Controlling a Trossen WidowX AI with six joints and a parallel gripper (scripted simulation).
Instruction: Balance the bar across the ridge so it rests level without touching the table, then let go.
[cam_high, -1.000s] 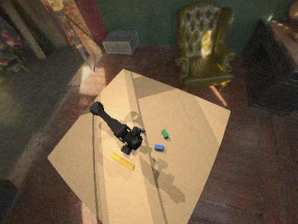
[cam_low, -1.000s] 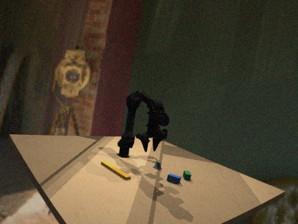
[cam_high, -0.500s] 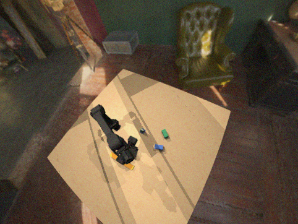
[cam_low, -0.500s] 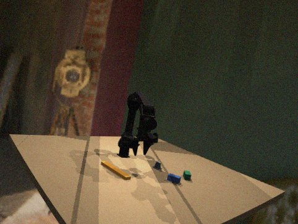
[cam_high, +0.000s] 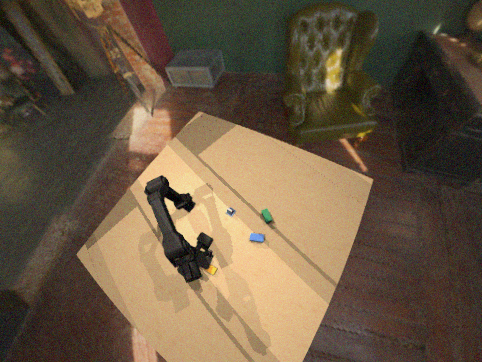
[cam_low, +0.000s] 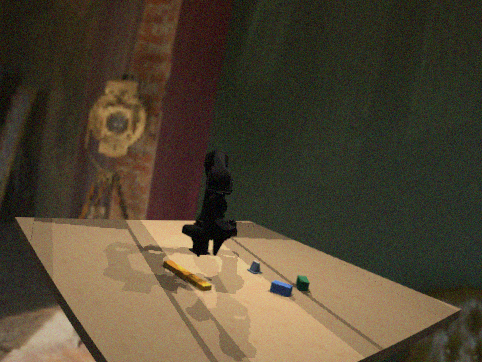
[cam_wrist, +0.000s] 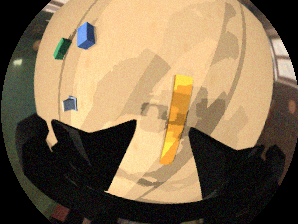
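The orange bar is 40 mm behind my gripper tip, 40 mm to the right of it and 80 mm below it. Also, from my gripper tip: green block 140 mm ahead, 330 mm to the left, 70 mm below; then blue block 160 mm ahead, 210 mm to the left, 70 mm below.
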